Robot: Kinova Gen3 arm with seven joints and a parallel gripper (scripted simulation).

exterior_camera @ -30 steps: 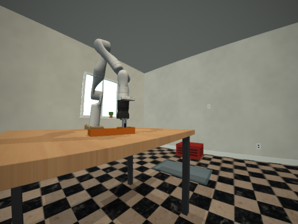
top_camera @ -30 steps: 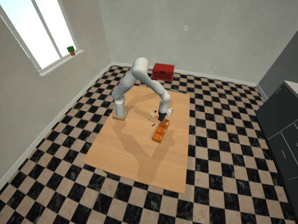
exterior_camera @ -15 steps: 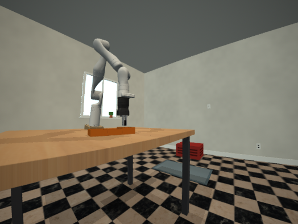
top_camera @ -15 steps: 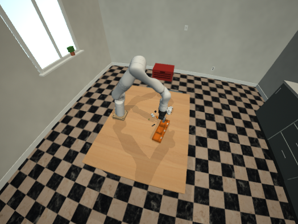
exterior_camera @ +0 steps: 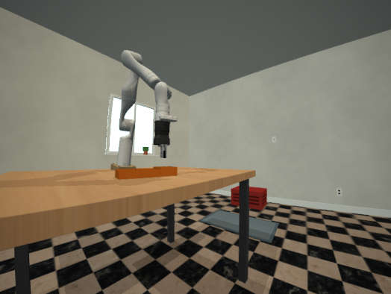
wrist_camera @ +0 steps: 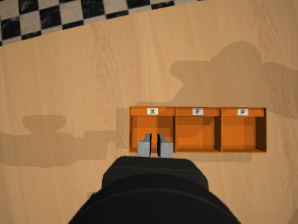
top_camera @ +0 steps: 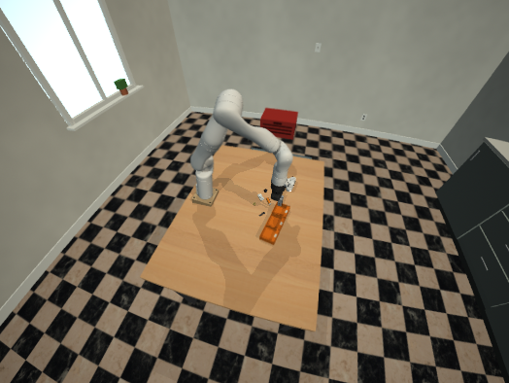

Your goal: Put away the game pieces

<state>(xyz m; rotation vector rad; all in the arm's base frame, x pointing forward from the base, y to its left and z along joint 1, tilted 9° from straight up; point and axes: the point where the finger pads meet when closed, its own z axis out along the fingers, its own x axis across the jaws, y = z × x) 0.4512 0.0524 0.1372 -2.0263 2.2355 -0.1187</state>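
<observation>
The black die is 13 cm behind my hand, 13 cm to the left of it and 9 cm below it. The rest, counted from my hand: orange battery 8 cm behind, 6 cm to the left, 9 cm below; then black screw 8 cm behind, 4 cm to the right, 9 cm below; then orange bin row 1 cm ahead, 8 cm to the right, 8 cm below.
</observation>
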